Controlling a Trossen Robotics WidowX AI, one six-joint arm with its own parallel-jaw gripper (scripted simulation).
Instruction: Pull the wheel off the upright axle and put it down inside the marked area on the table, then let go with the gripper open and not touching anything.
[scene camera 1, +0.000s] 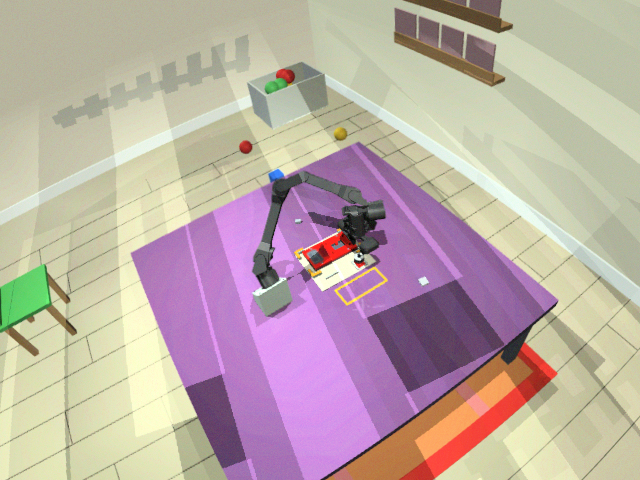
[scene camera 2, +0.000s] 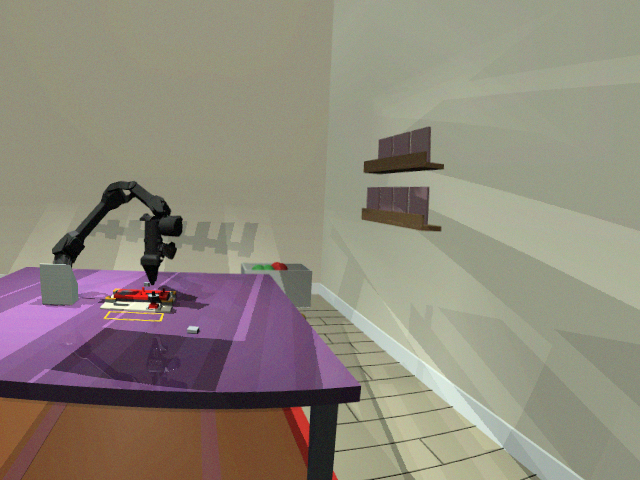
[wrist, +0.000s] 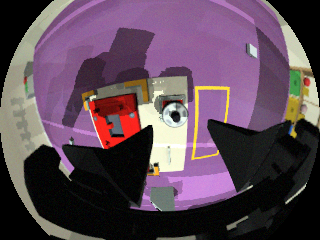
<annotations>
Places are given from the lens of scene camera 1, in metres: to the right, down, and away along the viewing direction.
my gripper (scene camera 1: 359, 249): 0.15, 0.04, 1.64
red fixture (scene camera 1: 332, 249): 0.05, 0.04, 1.74
</annotations>
